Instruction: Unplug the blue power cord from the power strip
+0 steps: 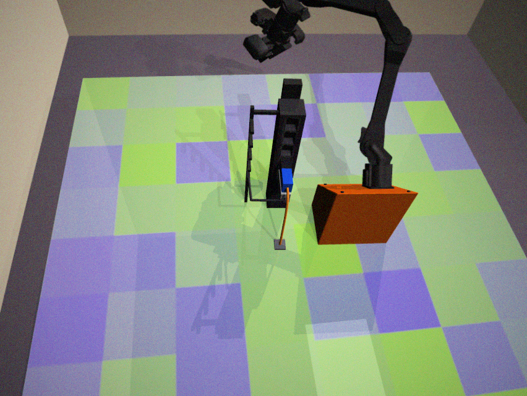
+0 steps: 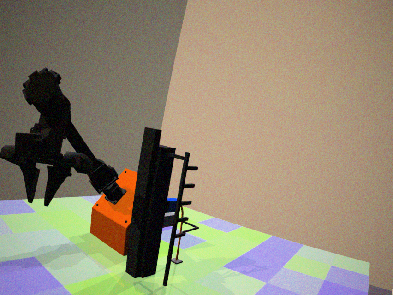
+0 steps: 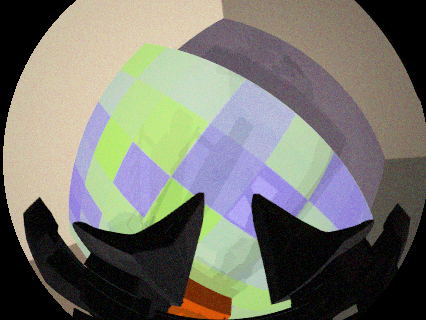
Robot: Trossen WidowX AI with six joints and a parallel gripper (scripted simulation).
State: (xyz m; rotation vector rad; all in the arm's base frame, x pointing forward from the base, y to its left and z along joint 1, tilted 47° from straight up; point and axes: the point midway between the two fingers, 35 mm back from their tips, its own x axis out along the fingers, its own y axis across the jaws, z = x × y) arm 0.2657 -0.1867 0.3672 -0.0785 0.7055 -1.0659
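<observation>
The blue plug lies 30 mm behind my gripper tip, 400 mm to the left of it and 30 mm below it.
</observation>
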